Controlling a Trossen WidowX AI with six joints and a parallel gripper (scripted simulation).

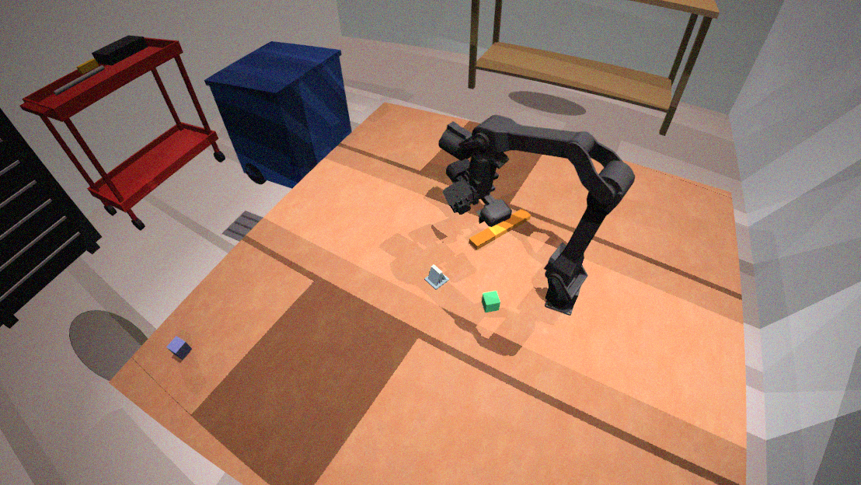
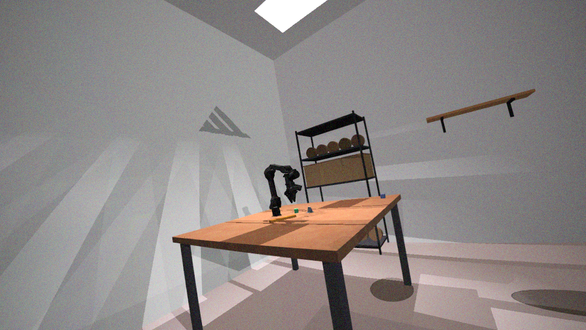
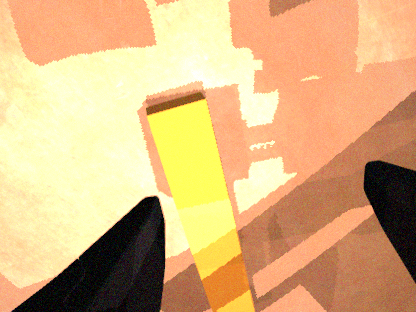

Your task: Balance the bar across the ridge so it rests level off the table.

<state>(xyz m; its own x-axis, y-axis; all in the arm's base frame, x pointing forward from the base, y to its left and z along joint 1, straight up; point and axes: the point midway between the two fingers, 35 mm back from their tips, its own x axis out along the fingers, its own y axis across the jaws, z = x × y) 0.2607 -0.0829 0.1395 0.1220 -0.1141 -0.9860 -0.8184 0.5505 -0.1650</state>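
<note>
My gripper tip is 100 mm above the yellow-orange bar, 70 mm to the left of it and 60 mm past it. From my gripper tip the other things lie so: green cube 170 mm to the left, 110 mm behind, 90 mm below; then purple cube 590 mm to the left, 480 mm ahead, 90 mm below.
</note>
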